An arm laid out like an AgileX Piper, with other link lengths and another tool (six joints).
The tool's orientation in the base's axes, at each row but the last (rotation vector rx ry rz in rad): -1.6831 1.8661 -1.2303; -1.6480 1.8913 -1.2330; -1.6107 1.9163 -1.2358; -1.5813 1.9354 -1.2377; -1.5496 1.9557 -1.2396; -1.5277 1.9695 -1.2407; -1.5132 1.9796 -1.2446; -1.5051 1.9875 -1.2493
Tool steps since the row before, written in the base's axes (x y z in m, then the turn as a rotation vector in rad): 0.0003 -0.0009 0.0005 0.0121 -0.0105 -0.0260; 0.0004 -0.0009 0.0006 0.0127 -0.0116 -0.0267; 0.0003 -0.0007 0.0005 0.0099 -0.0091 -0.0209; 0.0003 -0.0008 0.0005 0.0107 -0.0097 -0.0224; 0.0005 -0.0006 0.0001 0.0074 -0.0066 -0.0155; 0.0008 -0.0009 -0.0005 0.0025 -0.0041 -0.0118; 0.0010 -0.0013 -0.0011 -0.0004 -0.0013 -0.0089; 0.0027 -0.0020 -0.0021 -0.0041 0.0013 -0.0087
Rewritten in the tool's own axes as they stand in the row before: 0.0009 -0.0005 0.0003 -0.0007 0.0133 0.0275; 0.0009 -0.0007 0.0003 0.0000 0.0135 0.0288; 0.0007 -0.0006 0.0002 0.0000 0.0106 0.0225; 0.0008 -0.0006 0.0003 0.0000 0.0113 0.0241; 0.0004 -0.0004 0.0006 -0.0001 0.0078 0.0167; 0.0004 -0.0001 0.0012 0.0002 0.0078 0.0100; 0.0006 0.0002 0.0019 -0.0007 0.0073 0.0052; 0.0003 0.0000 0.0039 -0.0016 0.0095 0.0013
